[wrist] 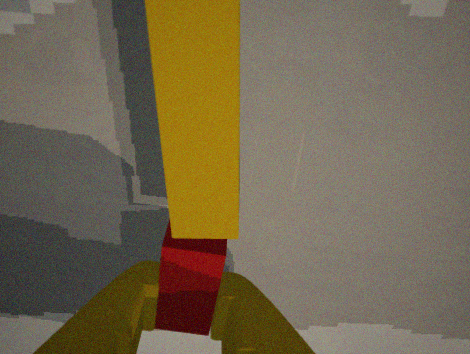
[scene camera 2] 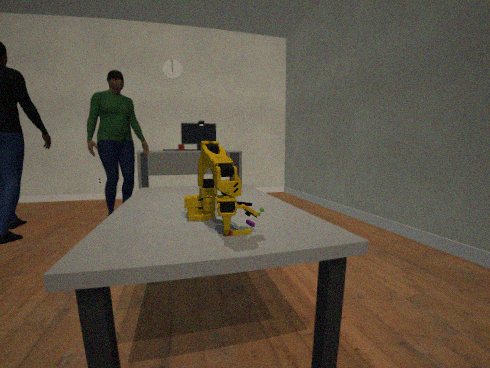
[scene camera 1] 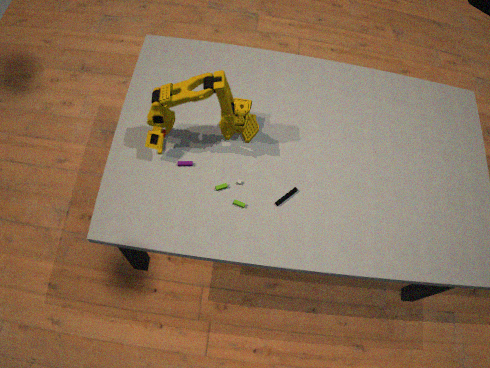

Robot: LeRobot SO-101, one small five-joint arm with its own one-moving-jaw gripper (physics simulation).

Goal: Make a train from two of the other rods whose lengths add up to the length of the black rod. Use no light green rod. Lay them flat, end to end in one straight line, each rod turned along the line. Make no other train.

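Frame: origin at the arm's base, x right, y ahead, z up, level; centimetres.
Seen in the pictures: end effector, tool point: [wrist: 161, 287] [scene camera 2: 226, 232] [scene camera 1: 166, 132]; arm's base, origin of the base link: [scene camera 2: 206, 216] [scene camera 1: 238, 133].
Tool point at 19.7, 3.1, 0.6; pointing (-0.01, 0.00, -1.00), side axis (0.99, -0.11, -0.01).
Note:
Pixels of each thing's top centre, then the offset from my tool point to it, as dx, dy, dz. Level surfaces: height alone.
- yellow rod, middle of its top: [wrist: 195, 70] [scene camera 2: 241, 230] [scene camera 1: 160, 144] +0.6, +4.0, +0.4
- short red rod, middle of its top: [wrist: 187, 295] [scene camera 2: 227, 231] [scene camera 1: 163, 132] +0.5, +0.3, +0.4
- black rod, middle of its top: [scene camera 1: 286, 195] -34.5, +13.8, +0.4
- purple rod, middle of its top: [scene camera 1: 185, 162] [scene camera 2: 250, 221] -6.9, +8.5, +0.4
- small white piece, middle of its top: [scene camera 1: 239, 181] -21.8, +11.6, +0.4
- table's, its level: dz -0.6
A yellow rod [scene camera 1: 160, 149] [scene camera 2: 243, 232] [wrist: 200, 125] lies flat. A short red rod [scene camera 1: 164, 132] [scene camera 2: 229, 233] [wrist: 191, 265] lies at its near end in the wrist view, turned slightly off its line; the two ends meet or nearly meet there. My gripper [scene camera 2: 227, 231] [wrist: 189, 280] is down at the table, shut on the red rod, one jaw on each long side. In scene camera 1 the arm hides the jaw tips. The black rod [scene camera 1: 286, 196] lies slanted, far from the yellow and red rods.
A purple rod [scene camera 1: 185, 163] [scene camera 2: 250, 223] lies near the yellow rod. Two light green rods, one [scene camera 1: 222, 187] nearer the purple rod and one [scene camera 1: 240, 204] nearer the front edge, lie apart. A small white piece [scene camera 1: 240, 183] lies beside them. The table's [scene camera 1: 112, 200] left edge is near the gripper.

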